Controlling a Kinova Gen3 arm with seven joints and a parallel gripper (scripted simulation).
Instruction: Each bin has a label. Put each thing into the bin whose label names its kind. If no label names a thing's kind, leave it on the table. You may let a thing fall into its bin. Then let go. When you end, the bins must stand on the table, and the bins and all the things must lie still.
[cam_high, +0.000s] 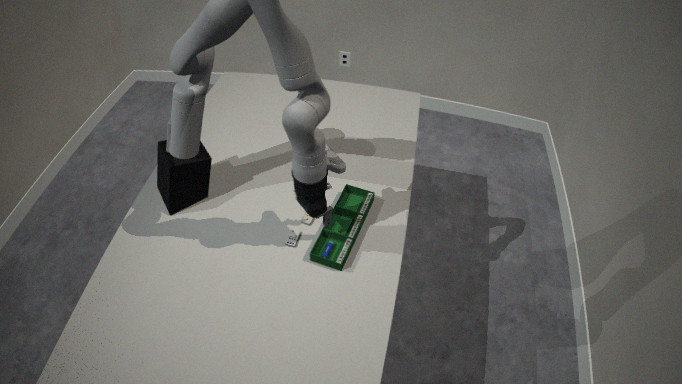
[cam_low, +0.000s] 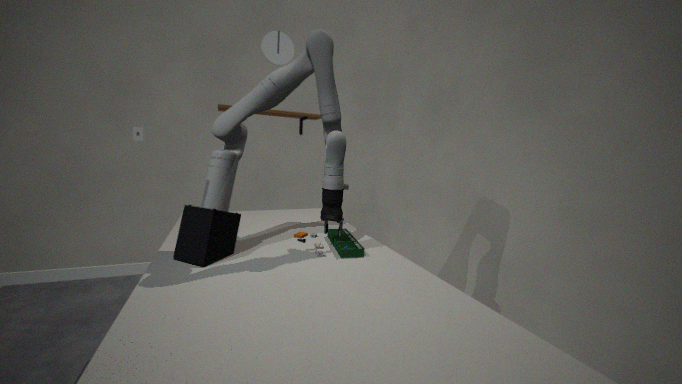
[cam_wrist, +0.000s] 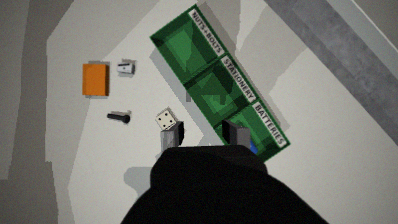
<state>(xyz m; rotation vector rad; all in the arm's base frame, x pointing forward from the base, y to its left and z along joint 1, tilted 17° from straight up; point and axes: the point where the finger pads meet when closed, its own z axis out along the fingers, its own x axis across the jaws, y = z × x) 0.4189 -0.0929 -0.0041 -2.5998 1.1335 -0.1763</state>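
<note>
Now: the orange flat block 7 cm behind my hand, 18 cm to the left of it and 7 cm below it. Also, from my hand: black bolt 8 cm behind, 11 cm to the left, 7 cm below; green three-part bin 6 cm ahead, 1 cm to the left, 6 cm below; blue battery 3 cm ahead, 7 cm to the right, 6 cm below.
</note>
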